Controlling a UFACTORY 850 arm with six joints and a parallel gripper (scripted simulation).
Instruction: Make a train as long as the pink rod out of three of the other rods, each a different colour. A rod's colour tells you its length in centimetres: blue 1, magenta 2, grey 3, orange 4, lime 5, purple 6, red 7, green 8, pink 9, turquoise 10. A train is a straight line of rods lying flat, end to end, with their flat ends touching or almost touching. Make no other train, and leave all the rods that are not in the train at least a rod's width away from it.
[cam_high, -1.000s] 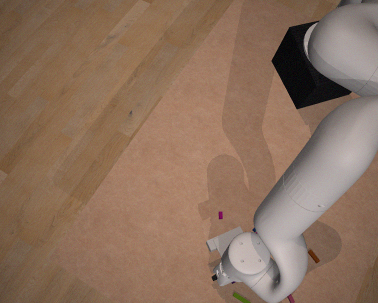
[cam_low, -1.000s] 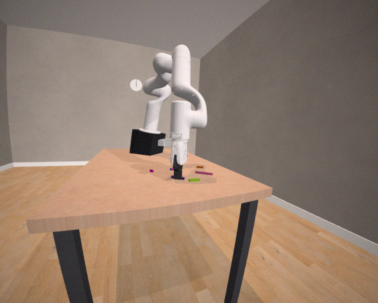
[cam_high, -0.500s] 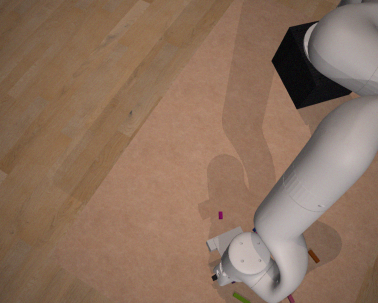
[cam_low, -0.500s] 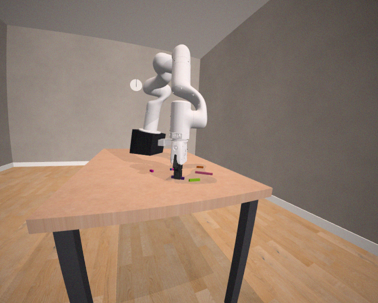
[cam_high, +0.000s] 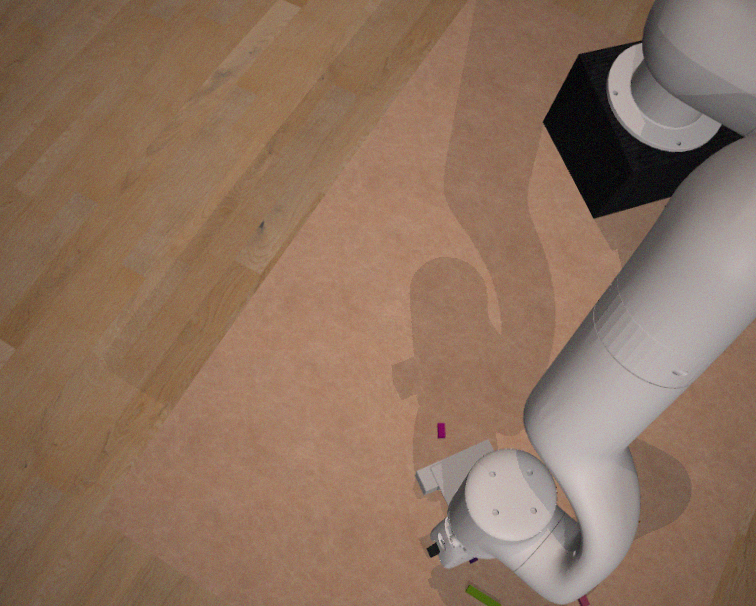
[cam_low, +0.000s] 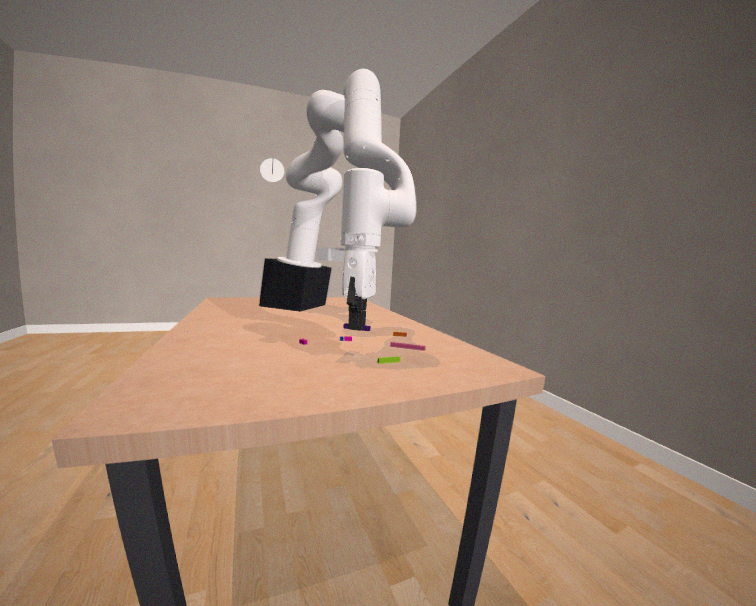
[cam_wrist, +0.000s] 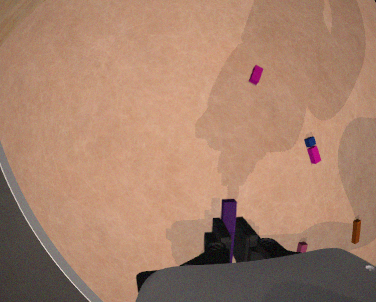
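My gripper is now 140 mm past the blue rod, 20 mm to the left of it and 80 mm above it. From my hand the other things lie so: lime rod: 30 mm ahead, 70 mm to the left, 80 mm below; then purple rod: 20 mm below; then pink rod: 70 mm behind, 140 mm to the left, 80 mm below.
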